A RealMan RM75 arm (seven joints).
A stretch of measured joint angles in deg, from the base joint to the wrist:
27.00 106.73 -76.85 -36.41 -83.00 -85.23 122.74
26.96 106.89 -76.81 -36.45 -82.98 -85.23 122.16
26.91 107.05 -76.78 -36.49 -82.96 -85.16 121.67
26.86 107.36 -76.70 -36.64 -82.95 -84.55 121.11
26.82 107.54 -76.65 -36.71 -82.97 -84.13 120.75
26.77 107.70 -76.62 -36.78 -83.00 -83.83 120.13
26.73 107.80 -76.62 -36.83 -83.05 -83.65 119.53
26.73 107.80 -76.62 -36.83 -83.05 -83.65 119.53
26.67 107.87 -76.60 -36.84 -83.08 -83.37 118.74
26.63 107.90 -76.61 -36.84 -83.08 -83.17 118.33
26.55 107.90 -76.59 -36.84 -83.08 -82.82 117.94
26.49 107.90 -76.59 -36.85 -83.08 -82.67 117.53
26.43 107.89 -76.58 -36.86 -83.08 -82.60 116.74
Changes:
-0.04 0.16 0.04 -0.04 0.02 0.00 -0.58
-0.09 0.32 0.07 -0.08 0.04 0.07 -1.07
-0.14 0.63 0.15 -0.23 0.05 0.68 -1.63
-0.18 0.81 0.20 -0.30 0.03 1.10 -1.99
-0.23 0.97 0.23 -0.37 0.00 1.40 -2.61
-0.27 1.07 0.23 -0.42 -0.05 1.58 -3.21
-0.27 1.07 0.23 -0.42 -0.05 1.58 -3.21
-0.33 1.14 0.25 -0.43 -0.08 1.86 -4.00
-0.37 1.17 0.24 -0.43 -0.08 2.06 -4.41
-0.45 1.17 0.26 -0.43 -0.08 2.41 -4.80
-0.51 1.17 0.26 -0.44 -0.08 2.56 -5.21
-0.57 1.16 0.27 -0.45 -0.08 2.63 -6.00

